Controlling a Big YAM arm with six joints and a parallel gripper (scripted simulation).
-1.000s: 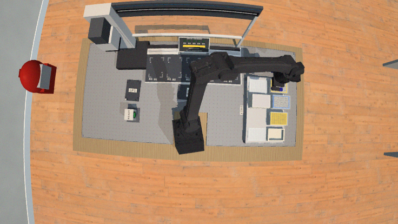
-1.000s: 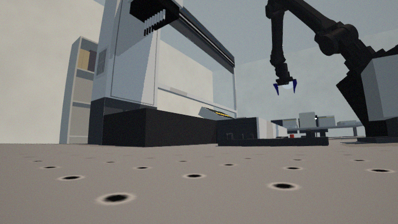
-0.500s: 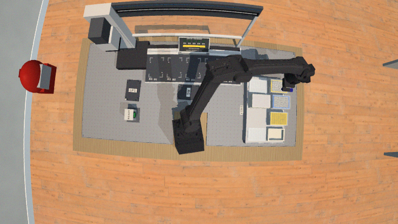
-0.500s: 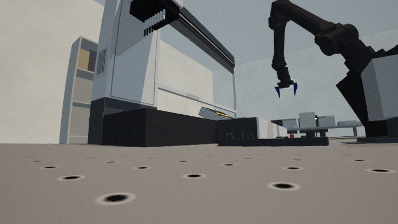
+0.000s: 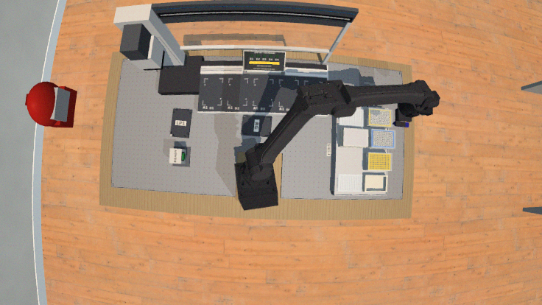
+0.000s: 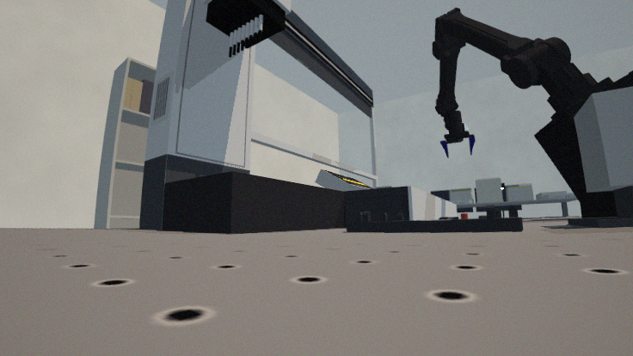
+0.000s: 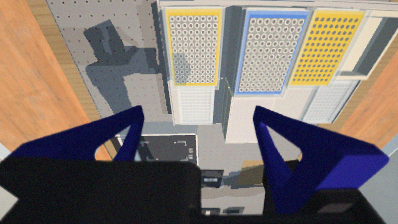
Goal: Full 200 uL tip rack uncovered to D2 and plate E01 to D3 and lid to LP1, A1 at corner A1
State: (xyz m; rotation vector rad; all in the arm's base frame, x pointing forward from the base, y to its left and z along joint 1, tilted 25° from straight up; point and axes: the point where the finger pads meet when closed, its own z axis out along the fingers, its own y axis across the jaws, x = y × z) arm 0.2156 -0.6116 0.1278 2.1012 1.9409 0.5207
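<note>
My hand is 1 cm short of the clear tip rack cover and 16 cm above it. The rest, counted from my hand: clear plate lid: 1 cm ahead, 13 cm to the left, 21 cm below; white sealed block: 9 cm behind, 14 cm to the left, 16 cm below; yellow tip rack: 18 cm below.
</note>
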